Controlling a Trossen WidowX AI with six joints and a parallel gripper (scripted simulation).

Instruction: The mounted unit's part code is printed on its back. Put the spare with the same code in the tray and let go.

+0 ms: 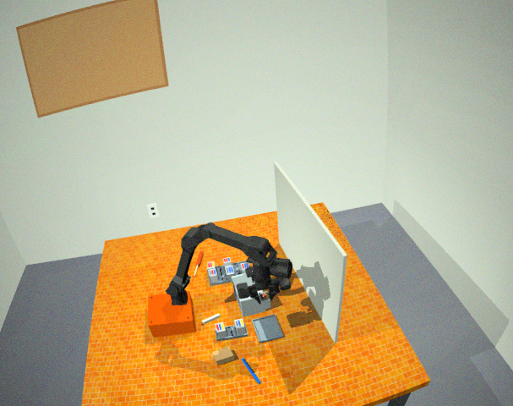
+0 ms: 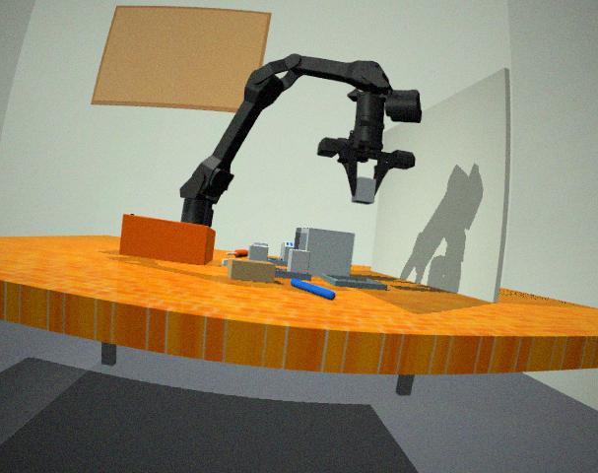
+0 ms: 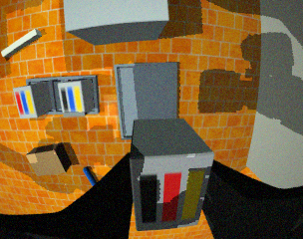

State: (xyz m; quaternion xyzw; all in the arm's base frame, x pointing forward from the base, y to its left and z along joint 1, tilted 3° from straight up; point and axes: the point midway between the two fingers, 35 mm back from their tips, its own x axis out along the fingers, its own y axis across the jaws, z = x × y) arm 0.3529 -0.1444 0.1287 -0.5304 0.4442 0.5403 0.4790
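My gripper tip is 16 cm above the dark grey tray. Round my gripper tip: tan block: 18 cm behind, 13 cm to the right, 15 cm below; mounted unit: 7 cm behind, 18 cm to the left, 11 cm below; grey spare: 2 cm above.
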